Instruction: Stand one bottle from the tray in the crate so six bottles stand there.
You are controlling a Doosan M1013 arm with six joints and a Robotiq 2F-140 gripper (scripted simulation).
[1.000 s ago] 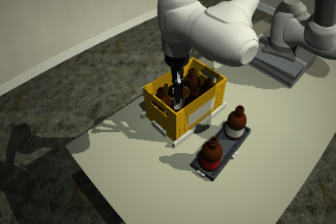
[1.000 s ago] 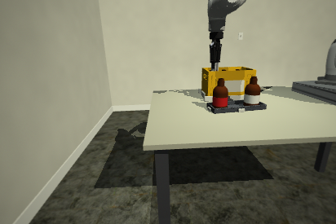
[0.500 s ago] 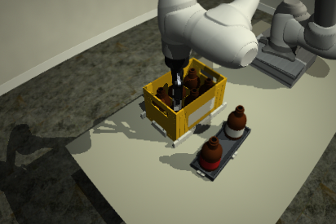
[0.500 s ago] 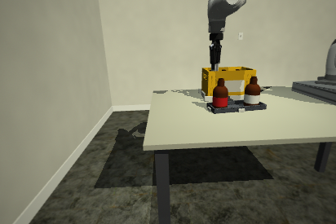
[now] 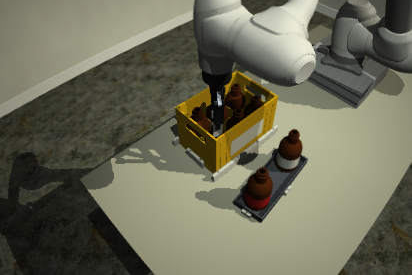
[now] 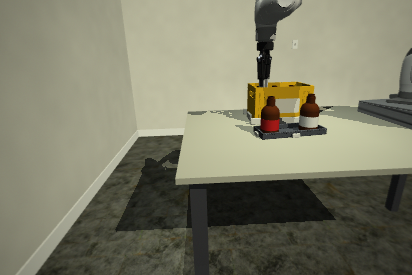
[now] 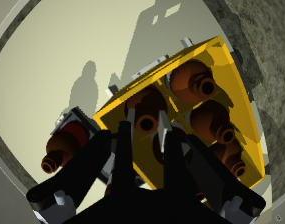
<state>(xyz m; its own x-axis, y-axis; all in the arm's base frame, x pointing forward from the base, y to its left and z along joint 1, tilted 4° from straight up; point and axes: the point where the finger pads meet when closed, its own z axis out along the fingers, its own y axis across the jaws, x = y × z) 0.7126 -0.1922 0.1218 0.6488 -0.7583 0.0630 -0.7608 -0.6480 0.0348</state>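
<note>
Right now my hand is 100 mm past the yellow crate, 90 mm above it and 20 mm to the left of it. Round my hand: tray (200 mm to the left, 160 mm below, 20 mm behind).
</note>
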